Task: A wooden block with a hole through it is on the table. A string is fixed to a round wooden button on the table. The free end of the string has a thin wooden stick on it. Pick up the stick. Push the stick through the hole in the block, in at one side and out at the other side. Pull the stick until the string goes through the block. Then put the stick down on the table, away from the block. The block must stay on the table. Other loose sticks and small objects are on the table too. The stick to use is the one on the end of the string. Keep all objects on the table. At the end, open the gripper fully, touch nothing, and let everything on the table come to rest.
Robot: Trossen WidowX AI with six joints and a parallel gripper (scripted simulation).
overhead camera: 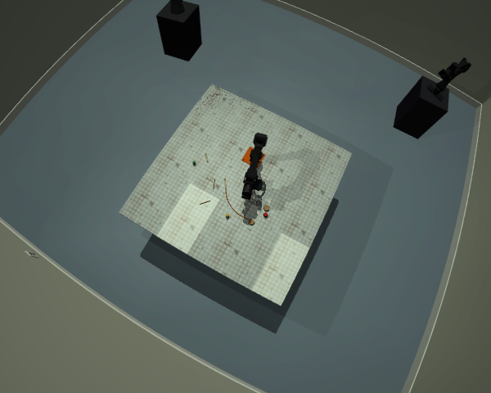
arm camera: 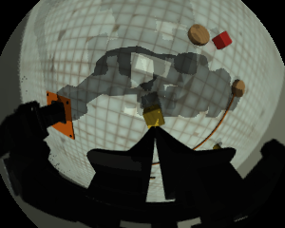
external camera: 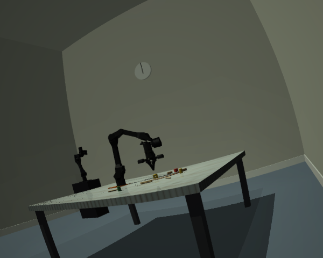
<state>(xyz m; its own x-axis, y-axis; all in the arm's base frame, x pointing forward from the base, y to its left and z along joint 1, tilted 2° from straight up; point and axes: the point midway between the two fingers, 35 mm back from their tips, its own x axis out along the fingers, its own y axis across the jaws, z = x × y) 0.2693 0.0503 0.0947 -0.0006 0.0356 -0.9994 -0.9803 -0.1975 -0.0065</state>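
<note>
My gripper tip is now 40 mm above the yellow wooden block. Also, from my gripper tip: red cube (100 mm ahead, 180 mm to the left, 50 mm below); round wooden disc (50 mm ahead, 170 mm to the left, 50 mm below); round wooden button (190 mm ahead, 110 mm to the left, 50 mm below).
</note>
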